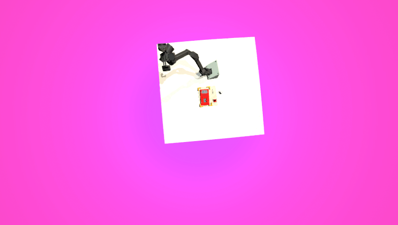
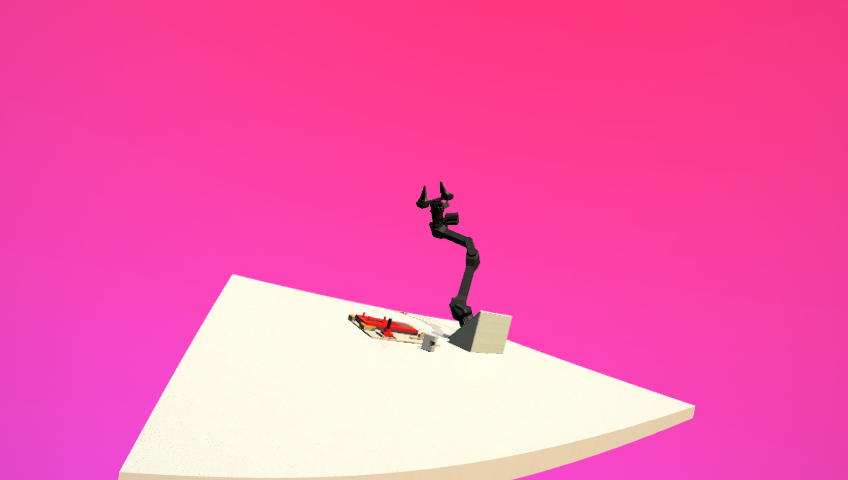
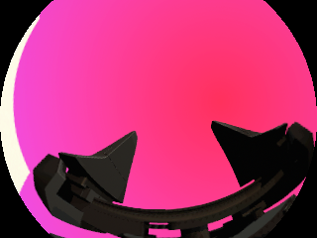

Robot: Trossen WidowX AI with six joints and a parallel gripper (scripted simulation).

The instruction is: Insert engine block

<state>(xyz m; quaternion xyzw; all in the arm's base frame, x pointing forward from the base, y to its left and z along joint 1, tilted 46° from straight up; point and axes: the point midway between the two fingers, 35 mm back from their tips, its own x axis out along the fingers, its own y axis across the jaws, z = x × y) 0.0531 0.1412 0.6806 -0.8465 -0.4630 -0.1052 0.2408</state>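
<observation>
Now: gripper tip 180 mm short of the grey engine block, 500 mm to the right of it and 630 mm above it.
</observation>
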